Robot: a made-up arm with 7 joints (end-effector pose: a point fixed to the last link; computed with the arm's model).
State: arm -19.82 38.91 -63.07 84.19 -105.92 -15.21 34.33
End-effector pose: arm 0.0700 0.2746 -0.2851 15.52 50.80 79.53
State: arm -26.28 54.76 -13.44 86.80 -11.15 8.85 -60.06
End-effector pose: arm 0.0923 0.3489 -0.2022 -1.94 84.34 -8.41
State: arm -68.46 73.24 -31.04 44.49 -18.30 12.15 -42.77
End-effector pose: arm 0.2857 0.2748 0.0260 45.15 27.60 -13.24
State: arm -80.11 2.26 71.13 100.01 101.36 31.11 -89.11
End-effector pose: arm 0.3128 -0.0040 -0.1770 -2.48 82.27 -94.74
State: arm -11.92 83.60 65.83 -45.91 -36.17 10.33 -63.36
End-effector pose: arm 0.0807 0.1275 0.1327 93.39 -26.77 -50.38
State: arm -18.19 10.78 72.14 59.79 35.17 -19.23 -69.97
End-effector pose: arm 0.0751 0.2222 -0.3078 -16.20 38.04 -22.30
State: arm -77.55 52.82 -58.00 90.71 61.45 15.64 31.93
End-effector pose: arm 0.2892 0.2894 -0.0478 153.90 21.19 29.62
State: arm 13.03 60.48 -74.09 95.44 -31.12 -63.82 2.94
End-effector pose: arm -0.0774 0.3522 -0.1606 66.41 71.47 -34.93
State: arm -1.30 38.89 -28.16 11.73 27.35 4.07 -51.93
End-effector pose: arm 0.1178 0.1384 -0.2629 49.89 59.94 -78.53
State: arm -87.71 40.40 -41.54 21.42 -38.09 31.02 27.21
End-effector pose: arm 0.3346 0.0297 0.0414 29.85 -8.18 3.44
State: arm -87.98 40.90 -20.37 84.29 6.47 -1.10 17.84
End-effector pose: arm 0.3525 0.1992 -0.0194 48.43 3.93 34.35
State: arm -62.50 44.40 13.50 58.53 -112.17 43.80 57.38
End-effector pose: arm 0.3117 0.2221 -0.0585 -73.18 52.52 30.14
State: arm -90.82 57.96 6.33 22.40 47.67 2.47 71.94
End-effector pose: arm 0.2429 0.1915 0.1921 40.93 -95.45 107.16
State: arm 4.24 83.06 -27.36 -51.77 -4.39 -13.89 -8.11
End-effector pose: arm 0.0917 0.0875 -0.0927 43.55 -12.88 -77.04
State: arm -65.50 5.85 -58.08 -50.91 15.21 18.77 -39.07
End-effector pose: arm 0.0823 -0.0775 0.0187 45.48 -77.34 -96.09
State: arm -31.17 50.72 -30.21 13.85 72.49 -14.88 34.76
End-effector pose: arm 0.2402 0.1415 -0.1684 109.26 -50.77 -23.13
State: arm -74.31 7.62 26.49 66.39 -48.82 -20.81 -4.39
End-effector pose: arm 0.3581 0.0717 -0.1013 -57.83 -13.81 12.14
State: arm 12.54 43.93 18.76 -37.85 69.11 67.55 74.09
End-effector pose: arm 0.1090 0.2018 -0.0630 109.16 -46.73 120.04
